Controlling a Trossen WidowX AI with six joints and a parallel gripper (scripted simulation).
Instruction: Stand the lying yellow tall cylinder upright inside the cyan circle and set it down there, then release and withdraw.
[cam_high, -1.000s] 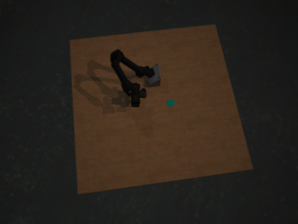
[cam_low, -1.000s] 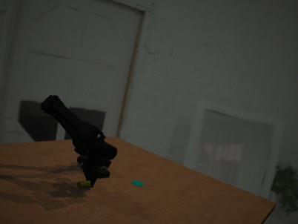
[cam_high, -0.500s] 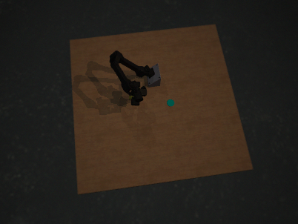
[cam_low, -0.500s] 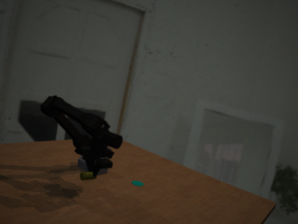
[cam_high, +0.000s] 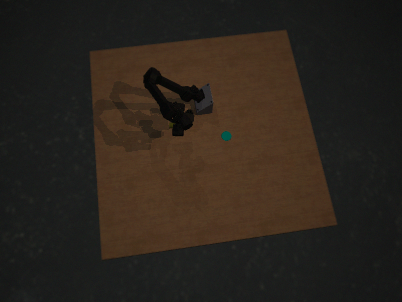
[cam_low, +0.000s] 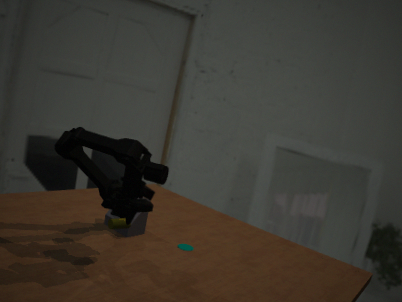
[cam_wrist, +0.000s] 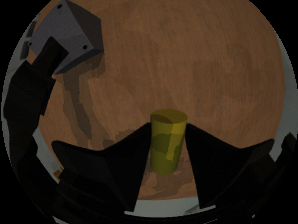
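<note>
The cyan circle lies 10 cm ahead of my gripper tip, 26 cm to the left of it and 12 cm below it. Also, from my gripper tip: yellow tall cylinder 1 cm behind, 2 cm to the right.
</note>
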